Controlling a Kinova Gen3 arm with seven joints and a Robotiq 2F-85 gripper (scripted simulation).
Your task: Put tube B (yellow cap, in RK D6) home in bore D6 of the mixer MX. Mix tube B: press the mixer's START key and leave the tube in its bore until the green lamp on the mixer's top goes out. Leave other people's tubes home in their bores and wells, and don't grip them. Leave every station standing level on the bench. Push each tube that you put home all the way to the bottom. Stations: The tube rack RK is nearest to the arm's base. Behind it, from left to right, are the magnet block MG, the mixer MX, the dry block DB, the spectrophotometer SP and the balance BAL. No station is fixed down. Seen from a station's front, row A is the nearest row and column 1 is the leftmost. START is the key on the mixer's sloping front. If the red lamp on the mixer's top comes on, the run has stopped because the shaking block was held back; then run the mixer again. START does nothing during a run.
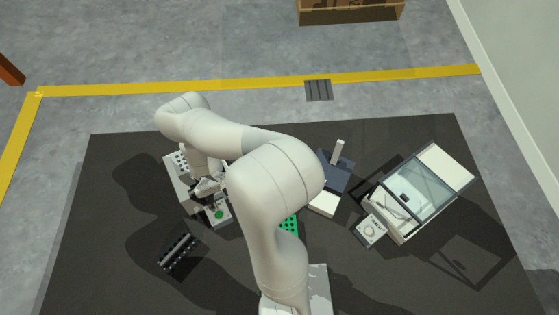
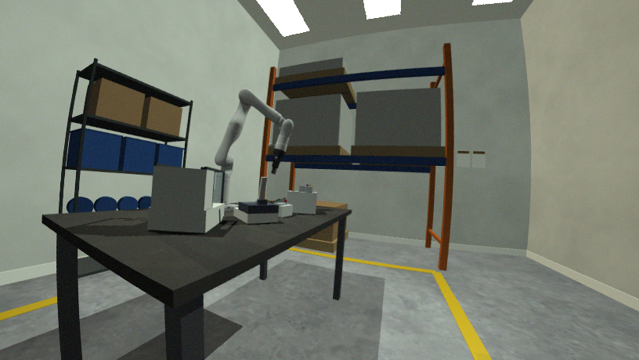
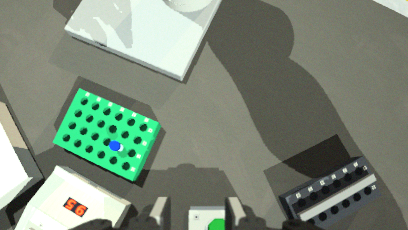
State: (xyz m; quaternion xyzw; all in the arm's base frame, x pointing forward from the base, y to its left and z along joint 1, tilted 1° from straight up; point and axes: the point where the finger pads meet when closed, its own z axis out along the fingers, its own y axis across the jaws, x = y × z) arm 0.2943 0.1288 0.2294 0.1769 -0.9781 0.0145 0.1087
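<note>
My gripper is now 30 mm short of the green start key, 40 mm to the right of it and 180 mm above it. Also, from my hand: tube B: 230 mm ahead, 60 mm to the left, 100 mm below; then blue-capped tube: 20 mm behind, 120 mm to the right, 220 mm below; then green tube rack RK: 30 mm behind, 150 mm to the right, 240 mm below.
</note>
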